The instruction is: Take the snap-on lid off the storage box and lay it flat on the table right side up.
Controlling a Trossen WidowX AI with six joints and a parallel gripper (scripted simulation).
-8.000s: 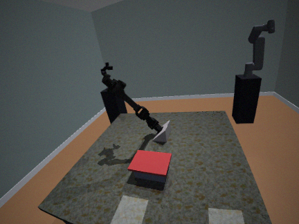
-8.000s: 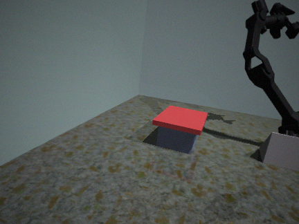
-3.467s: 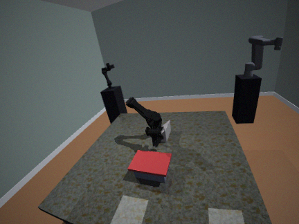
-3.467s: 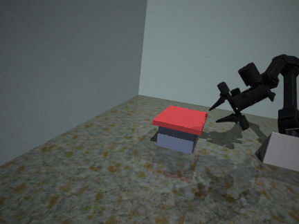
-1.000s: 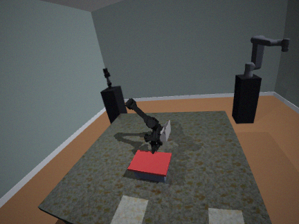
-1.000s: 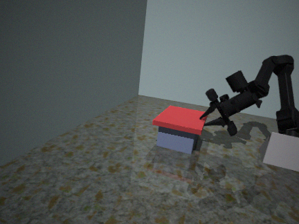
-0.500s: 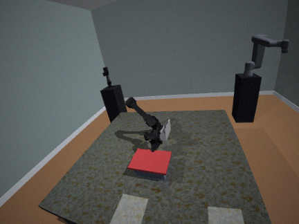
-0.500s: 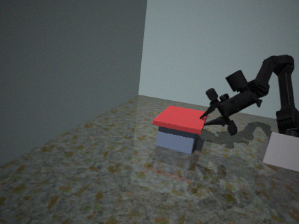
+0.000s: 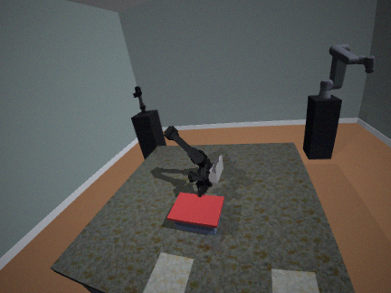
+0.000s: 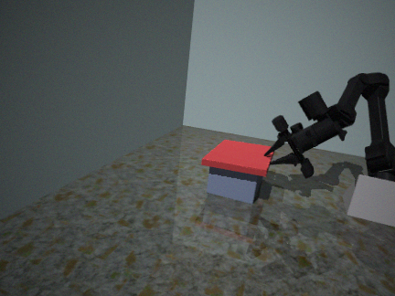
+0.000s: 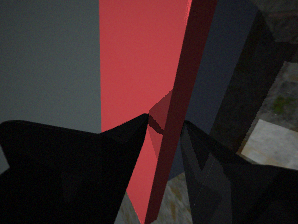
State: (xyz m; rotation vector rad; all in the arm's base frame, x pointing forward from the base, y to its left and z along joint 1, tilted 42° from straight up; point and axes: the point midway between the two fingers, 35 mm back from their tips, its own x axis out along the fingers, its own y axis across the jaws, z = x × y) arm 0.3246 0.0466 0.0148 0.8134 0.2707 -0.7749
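Right now the lid is 8 cm ahead of my gripper tip. The rest, counted from my gripper tip: storage box: 8 cm ahead, 5 cm below.
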